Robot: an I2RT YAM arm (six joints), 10 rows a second.
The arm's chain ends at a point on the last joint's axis. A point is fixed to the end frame.
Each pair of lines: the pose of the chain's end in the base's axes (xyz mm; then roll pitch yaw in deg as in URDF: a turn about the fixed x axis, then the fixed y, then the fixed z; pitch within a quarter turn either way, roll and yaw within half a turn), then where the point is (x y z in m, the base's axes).
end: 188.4 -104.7 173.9 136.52 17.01 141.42
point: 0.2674 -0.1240 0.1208
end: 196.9 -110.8 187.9 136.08 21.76 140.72
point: 0.2791 -0.1332 0.1413
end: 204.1 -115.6 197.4 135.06 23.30 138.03
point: 0.2867 -0.1415 0.1535
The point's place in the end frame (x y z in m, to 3 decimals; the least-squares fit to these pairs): -0.055 -0.025 0.076
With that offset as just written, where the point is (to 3 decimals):
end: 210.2 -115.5 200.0 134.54 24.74 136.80
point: 0.293 -0.143 0.158
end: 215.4 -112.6 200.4 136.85 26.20 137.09
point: 0.298 -0.143 0.160
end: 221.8 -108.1 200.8 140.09 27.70 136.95
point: 0.303 -0.143 0.161
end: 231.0 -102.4 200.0 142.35 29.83 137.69
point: 0.312 -0.140 0.162
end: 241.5 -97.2 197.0 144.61 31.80 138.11
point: 0.322 -0.138 0.161
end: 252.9 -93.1 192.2 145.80 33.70 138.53
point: 0.334 -0.135 0.159
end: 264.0 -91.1 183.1 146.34 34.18 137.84
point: 0.344 -0.135 0.150
